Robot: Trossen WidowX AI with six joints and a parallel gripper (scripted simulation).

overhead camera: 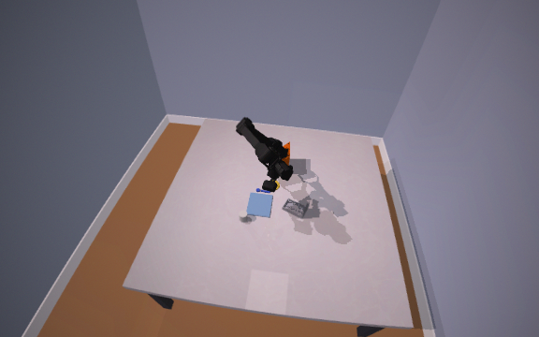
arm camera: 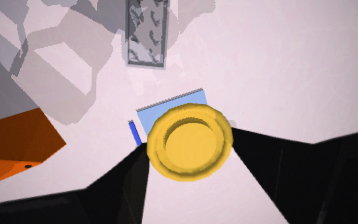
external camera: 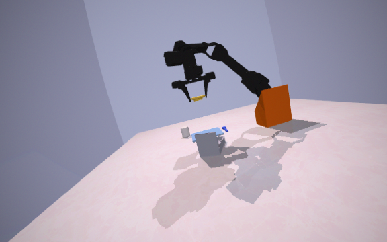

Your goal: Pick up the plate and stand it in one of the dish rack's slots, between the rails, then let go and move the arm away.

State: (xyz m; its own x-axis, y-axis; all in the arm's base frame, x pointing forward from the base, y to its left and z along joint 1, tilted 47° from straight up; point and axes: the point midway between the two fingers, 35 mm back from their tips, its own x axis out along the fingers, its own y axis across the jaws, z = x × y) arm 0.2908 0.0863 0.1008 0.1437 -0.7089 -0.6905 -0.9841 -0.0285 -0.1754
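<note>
Right now the grey dish rack is 10 mm behind my gripper tip, 130 mm to the left of it and 160 mm below it. From my gripper tip the other things lie so: yellow plate: 10 mm above; blue spoon: 100 mm behind, 80 mm to the right, 180 mm below.
</note>
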